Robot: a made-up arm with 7 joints. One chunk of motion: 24 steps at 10 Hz.
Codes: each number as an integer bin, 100 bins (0 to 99) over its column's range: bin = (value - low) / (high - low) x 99, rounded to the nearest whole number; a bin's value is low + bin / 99 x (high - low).
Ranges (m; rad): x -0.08..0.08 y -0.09..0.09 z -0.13..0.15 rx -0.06..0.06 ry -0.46..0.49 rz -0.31..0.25
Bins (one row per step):
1: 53 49 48 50 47 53
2: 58 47 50 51 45 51
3: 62 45 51 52 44 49
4: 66 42 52 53 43 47
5: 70 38 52 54 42 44
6: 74 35 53 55 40 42
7: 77 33 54 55 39 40
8: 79 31 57 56 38 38
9: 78 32 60 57 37 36
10: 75 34 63 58 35 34
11: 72 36 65 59 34 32
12: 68 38 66 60 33 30
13: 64 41 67 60 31 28
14: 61 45 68 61 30 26
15: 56 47 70 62 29 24
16: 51 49 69 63 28 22
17: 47 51 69 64 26 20
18: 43 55 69 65 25 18
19: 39 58 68 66 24 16
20: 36 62 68 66 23 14
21: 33 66 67 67 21 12
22: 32 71 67 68 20 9
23: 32 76 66 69 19 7
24: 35 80 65 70 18 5
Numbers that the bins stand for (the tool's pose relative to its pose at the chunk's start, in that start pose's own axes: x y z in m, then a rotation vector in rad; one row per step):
1: 0.0057 -0.0009 0.0058 0.0006 -0.0090 -0.0102
2: 0.0137 -0.0045 0.0114 0.0018 -0.0282 -0.0215
3: 0.0202 -0.0082 0.0142 0.0030 -0.0378 -0.0328
4: 0.0267 -0.0136 0.0171 0.0042 -0.0474 -0.0441
5: 0.0331 -0.0209 0.0171 0.0055 -0.0570 -0.0611
6: 0.0396 -0.0264 0.0199 0.0067 -0.0762 -0.0724
7: 0.0444 -0.0300 0.0227 0.0067 -0.0858 -0.0837
8: 0.0477 -0.0336 0.0312 0.0079 -0.0954 -0.0951
9: 0.0461 -0.0318 0.0397 0.0091 -0.1049 -0.1064
10: 0.0412 -0.0282 0.0482 0.0103 -0.1241 -0.1177
11: 0.0364 -0.0245 0.0538 0.0115 -0.1337 -0.1290
12: 0.0299 -0.0209 0.0567 0.0127 -0.1433 -0.1403
13: 0.0234 -0.0155 0.0595 0.0127 -0.1625 -0.1516
14: 0.0186 -0.0082 0.0623 0.0139 -0.1721 -0.1629
15: 0.0105 -0.0045 0.0680 0.0152 -0.1817 -0.1742
16: 0.0024 -0.0009 0.0652 0.0164 -0.1913 -0.1856
17: -0.0040 0.0027 0.0652 0.0176 -0.2105 -0.1969
18: -0.0105 0.0100 0.0652 0.0188 -0.2201 -0.2082
19: -0.0170 0.0155 0.0623 0.0200 -0.2297 -0.2195
20: -0.0218 0.0227 0.0623 0.0200 -0.2393 -0.2308
21: -0.0267 0.0300 0.0595 0.0212 -0.2585 -0.2421
22: -0.0283 0.0391 0.0595 0.0224 -0.2681 -0.2591
23: -0.0283 0.0482 0.0567 0.0236 -0.2777 -0.2704
24: -0.0234 0.0555 0.0538 0.0248 -0.2873 -0.2817

